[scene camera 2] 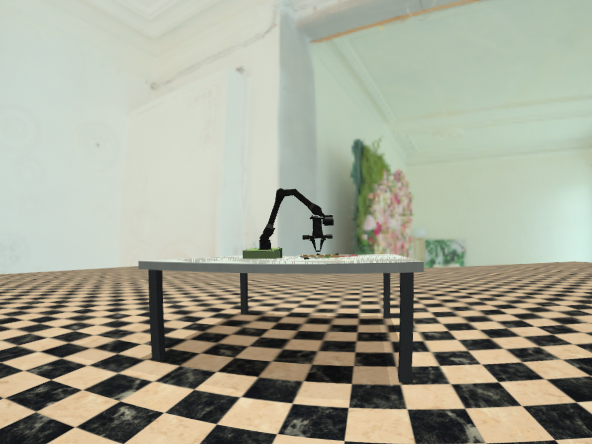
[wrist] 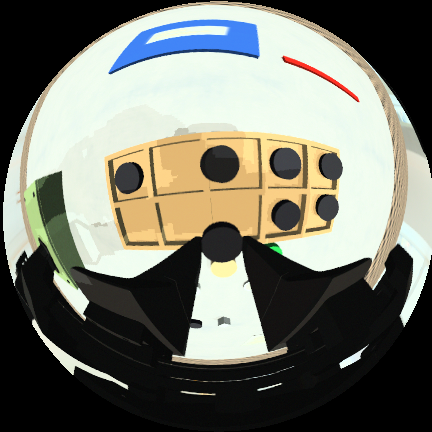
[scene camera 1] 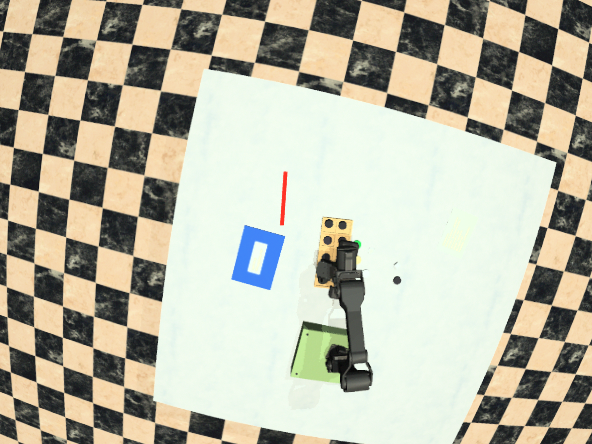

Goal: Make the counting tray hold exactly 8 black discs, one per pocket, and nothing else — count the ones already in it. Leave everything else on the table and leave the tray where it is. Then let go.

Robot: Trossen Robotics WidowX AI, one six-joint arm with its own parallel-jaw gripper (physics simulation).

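Note:
The tan counting tray (scene camera 1: 335,232) (wrist: 182,217) has two rows of five pockets. In the wrist view, its far row holds black discs at the left end (wrist: 128,177), middle (wrist: 219,163) and two right pockets; the near row holds black discs in its two right pockets (wrist: 286,215) (wrist: 327,207). The far row's second pocket and the near row's left two look empty. My gripper (scene camera 2: 318,249) (wrist: 221,241) is shut on a black disc, low above the tray's near edge by the near middle pocket, which is partly hidden. The arm hides part of the tray in scene camera 1.
A green disc (scene camera 1: 358,244) (wrist: 274,249) and a yellow disc (scene camera 1: 358,260) (wrist: 223,268) lie beside the tray. A loose black disc (scene camera 1: 397,280) (wrist: 195,324) lies farther right in scene camera 1. A blue frame (scene camera 1: 243,255) (wrist: 243,40) and red strip (scene camera 1: 283,198) lie left.

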